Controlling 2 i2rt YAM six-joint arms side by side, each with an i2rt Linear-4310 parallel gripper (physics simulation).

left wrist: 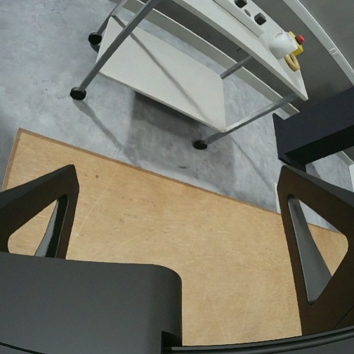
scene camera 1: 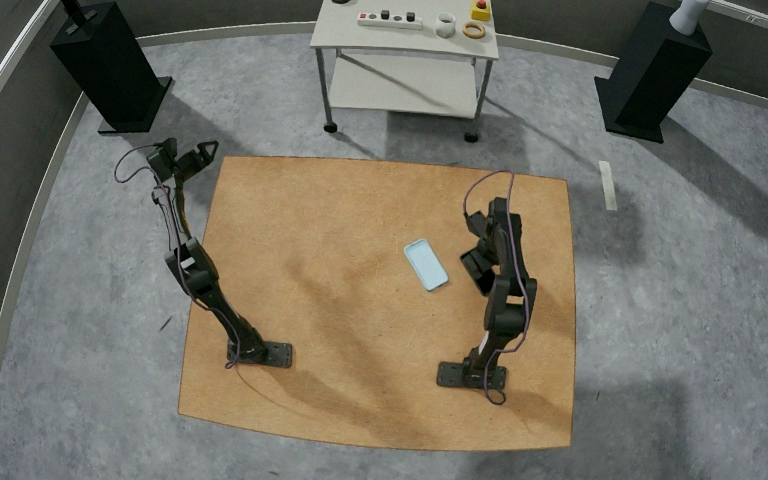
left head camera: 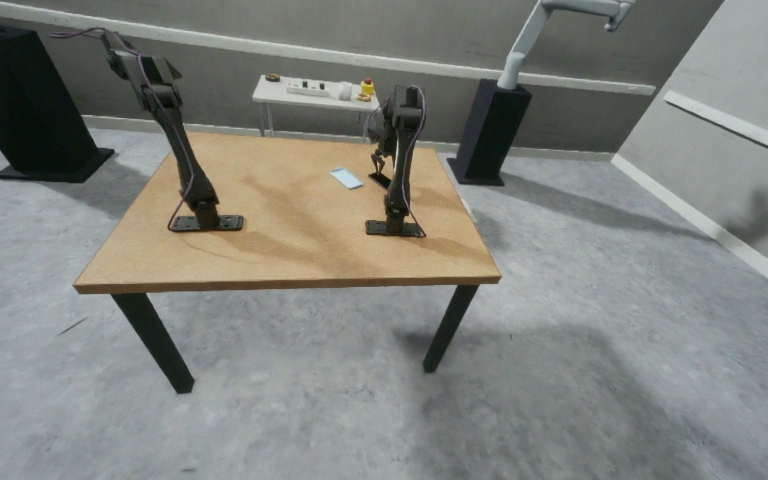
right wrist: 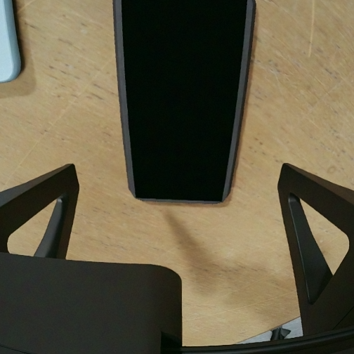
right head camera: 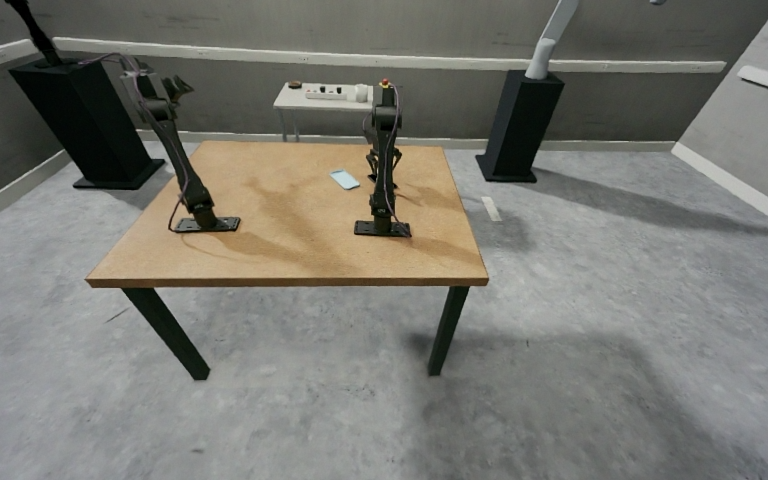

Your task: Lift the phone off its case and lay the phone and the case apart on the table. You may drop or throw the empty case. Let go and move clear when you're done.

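The black phone (right wrist: 182, 100) (scene camera 1: 479, 273) lies flat on the table (scene camera 1: 339, 226), partly hidden by the right arm in scene camera 1. The light-blue case (left head camera: 346, 177) (right head camera: 344, 179) (scene camera 1: 425, 264) lies empty on the table to the left of the phone and apart from it; its corner (right wrist: 7, 45) shows at the top left of the right wrist view. My right gripper (right wrist: 177, 174) is open and empty, above the table behind the phone's near end, with a finger out to each side and no contact. My left gripper (left wrist: 177, 175) (scene camera 1: 214, 146) is open and empty, raised high beyond the table's far left corner.
A white trolley (scene camera 1: 320, 40) (left wrist: 162, 92) with a power strip (scene camera 1: 389, 21), a mug (scene camera 1: 445, 26) and a yellow emergency-stop box (scene camera 1: 480, 11) stands behind the table. Black pedestals (scene camera 1: 107, 62) (scene camera 1: 656, 73) stand at the back left and back right.
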